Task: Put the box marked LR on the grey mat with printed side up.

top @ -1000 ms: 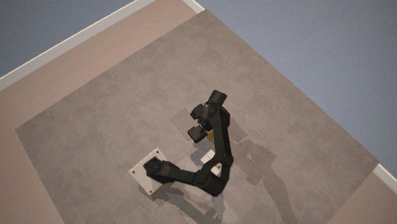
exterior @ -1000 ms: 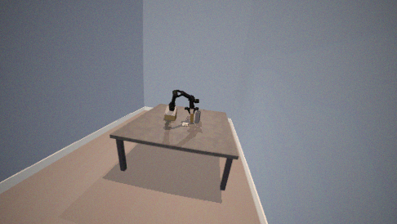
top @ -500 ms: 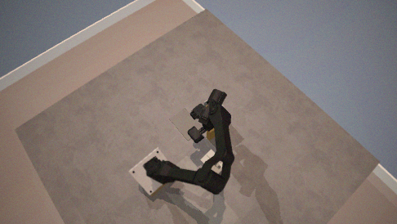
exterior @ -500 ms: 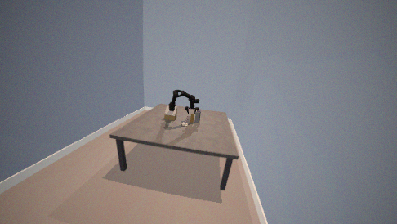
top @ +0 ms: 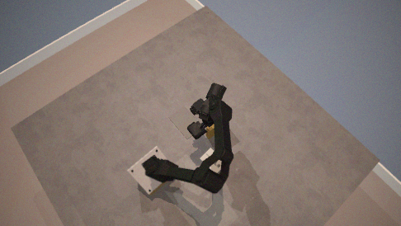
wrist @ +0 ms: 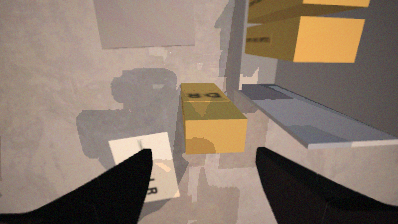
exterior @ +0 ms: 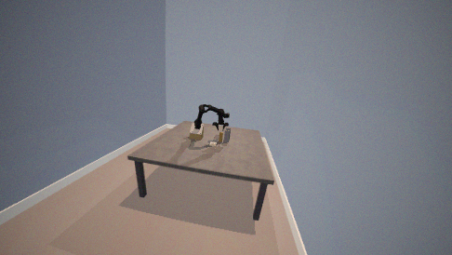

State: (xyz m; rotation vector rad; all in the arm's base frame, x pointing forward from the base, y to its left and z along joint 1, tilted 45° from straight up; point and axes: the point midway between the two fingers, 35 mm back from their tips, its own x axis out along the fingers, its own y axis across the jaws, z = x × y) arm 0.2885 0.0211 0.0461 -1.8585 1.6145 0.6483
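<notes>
Now: the grey mat 40 mm behind my gripper tip, 130 mm to the left of it and 140 mm below it.
</notes>
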